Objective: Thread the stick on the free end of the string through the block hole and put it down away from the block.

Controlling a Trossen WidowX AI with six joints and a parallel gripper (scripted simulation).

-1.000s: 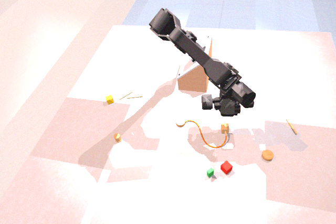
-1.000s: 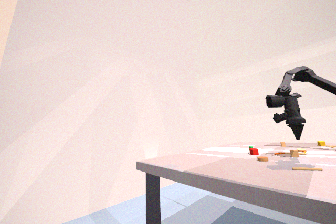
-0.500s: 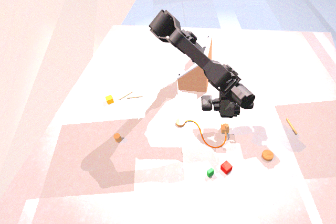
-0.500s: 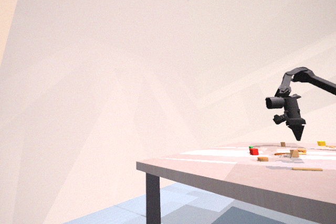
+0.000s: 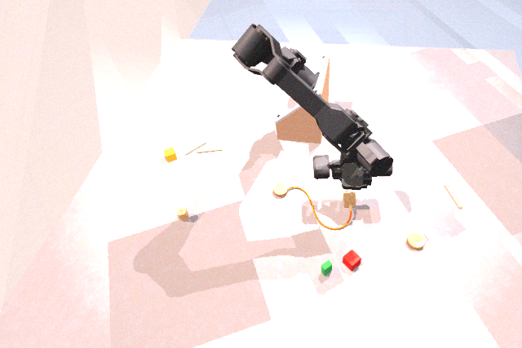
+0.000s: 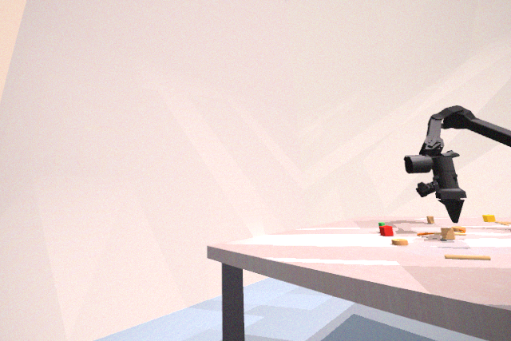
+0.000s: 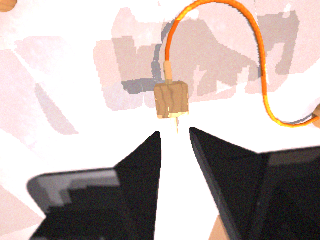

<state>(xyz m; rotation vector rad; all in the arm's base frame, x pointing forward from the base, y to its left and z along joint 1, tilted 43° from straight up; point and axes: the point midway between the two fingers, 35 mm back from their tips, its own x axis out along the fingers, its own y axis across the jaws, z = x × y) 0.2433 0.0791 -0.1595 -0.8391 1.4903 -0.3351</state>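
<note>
My gripper tip is now 3 cm above the wooden block, 2 cm short of it and 1 cm to the right of it. From my gripper tip the other things lie so: round disc: 18 cm to the left, 9 cm ahead, 4 cm below; then red cube: 19 cm ahead, 4 cm to the left, 3 cm below; then round wooden button: 18 cm to the right, 4 cm below, 4 cm ahead.
</note>
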